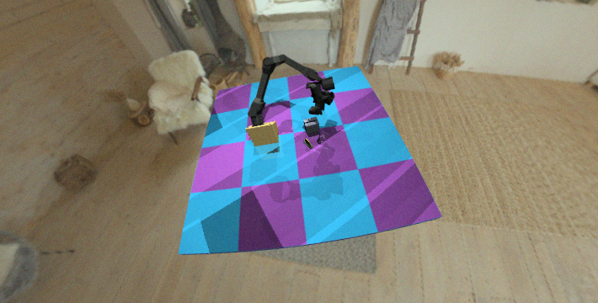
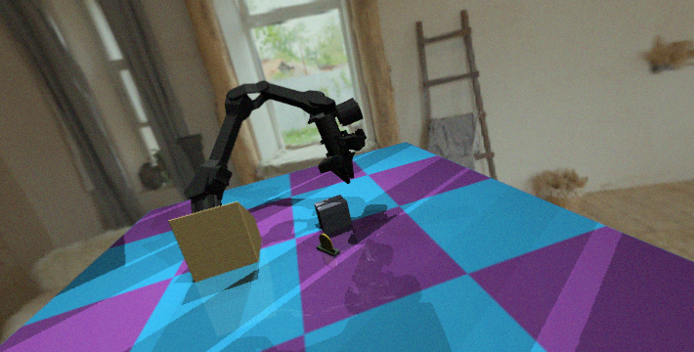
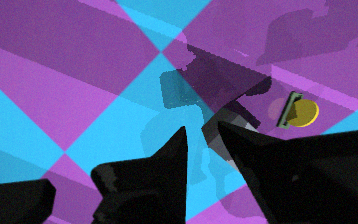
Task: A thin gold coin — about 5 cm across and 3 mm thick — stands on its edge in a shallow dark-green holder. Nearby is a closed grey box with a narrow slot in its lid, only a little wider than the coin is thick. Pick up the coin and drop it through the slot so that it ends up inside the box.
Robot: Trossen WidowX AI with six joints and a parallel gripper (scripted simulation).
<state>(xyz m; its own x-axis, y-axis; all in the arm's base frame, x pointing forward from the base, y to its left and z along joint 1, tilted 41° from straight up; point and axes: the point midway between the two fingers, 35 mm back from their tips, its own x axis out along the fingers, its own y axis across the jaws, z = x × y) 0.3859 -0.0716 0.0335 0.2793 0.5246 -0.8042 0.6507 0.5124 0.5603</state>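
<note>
Right now my gripper tip is 14 cm past the gold coin, 11 cm to the left of it and 9 cm above it.
</note>
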